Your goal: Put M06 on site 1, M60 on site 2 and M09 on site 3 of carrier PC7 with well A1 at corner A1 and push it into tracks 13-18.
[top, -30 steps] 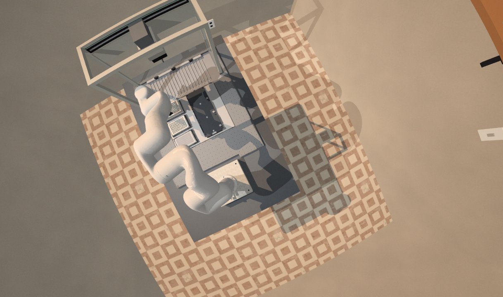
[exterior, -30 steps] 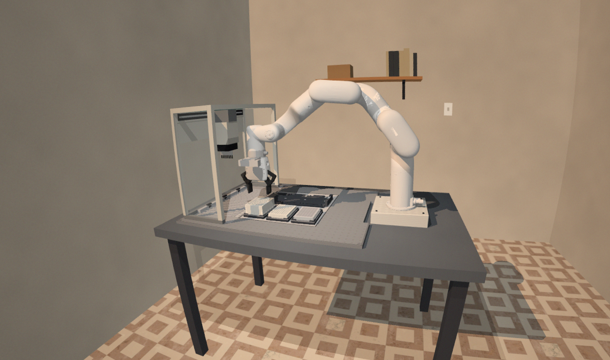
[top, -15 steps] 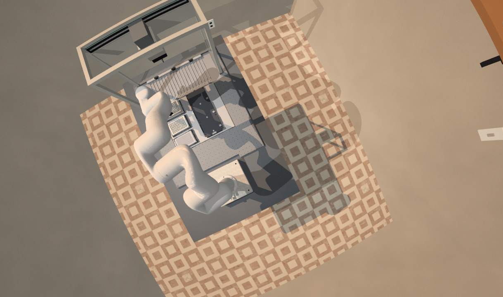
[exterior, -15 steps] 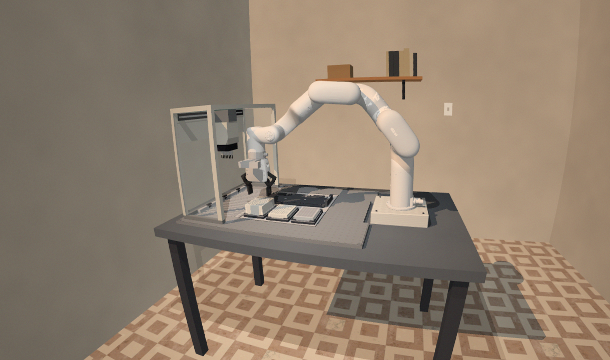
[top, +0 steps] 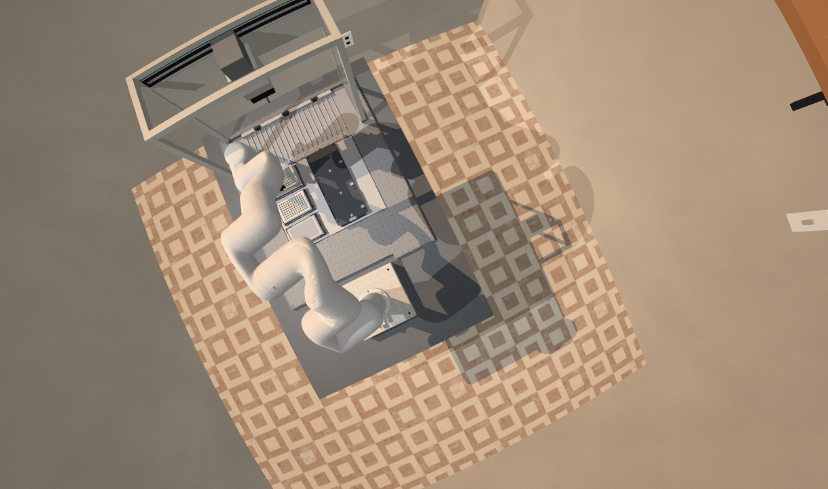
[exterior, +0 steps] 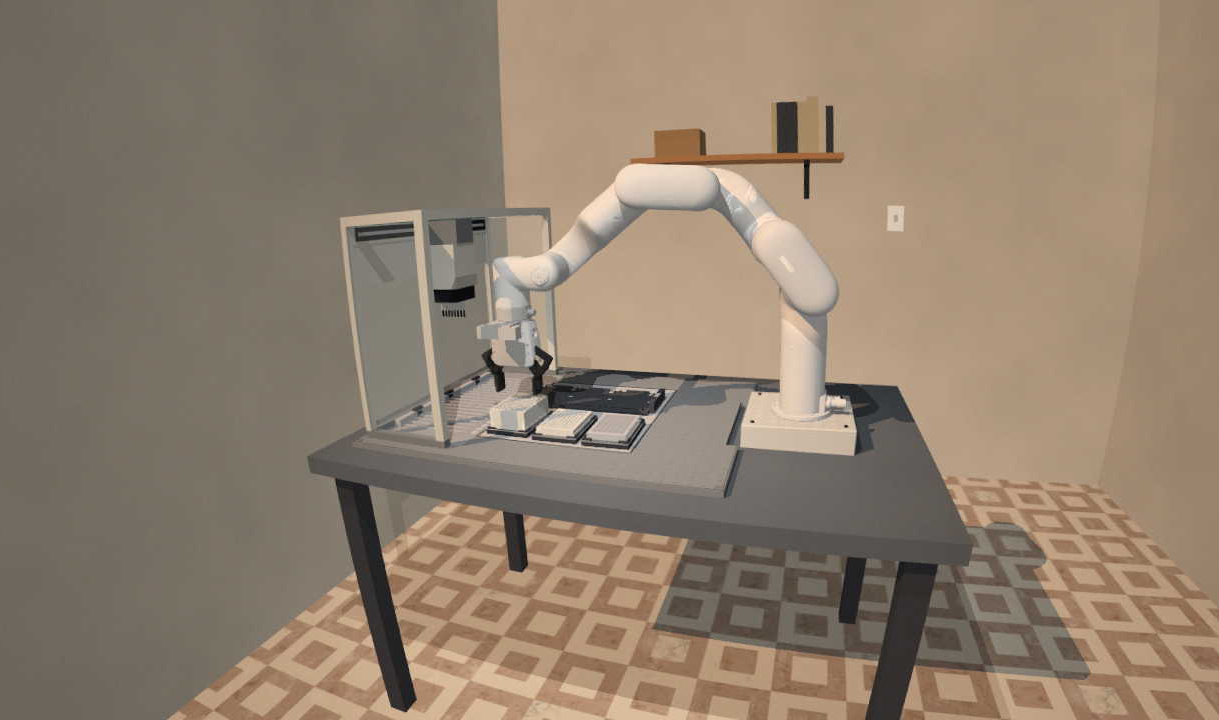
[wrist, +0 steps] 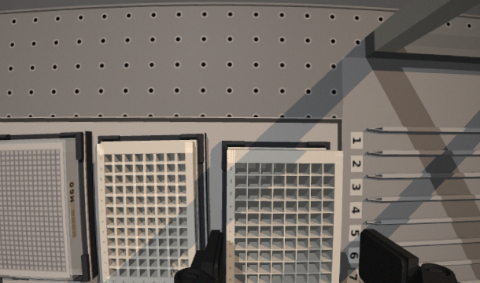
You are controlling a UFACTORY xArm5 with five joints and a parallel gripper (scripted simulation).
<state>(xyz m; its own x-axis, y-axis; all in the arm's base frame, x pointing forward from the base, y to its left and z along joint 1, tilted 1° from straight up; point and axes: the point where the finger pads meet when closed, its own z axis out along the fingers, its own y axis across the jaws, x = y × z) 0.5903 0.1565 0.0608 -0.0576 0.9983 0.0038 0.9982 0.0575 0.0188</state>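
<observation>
Right now the deep-well block M09 is 50 mm below my hand. From my hand the other things lie so: plate carrier PC7 (90 mm behind, 190 mm to the right, 70 mm below); then white plate (110 mm behind, 70 mm below); then plate nest S3 (80 mm below).
</observation>
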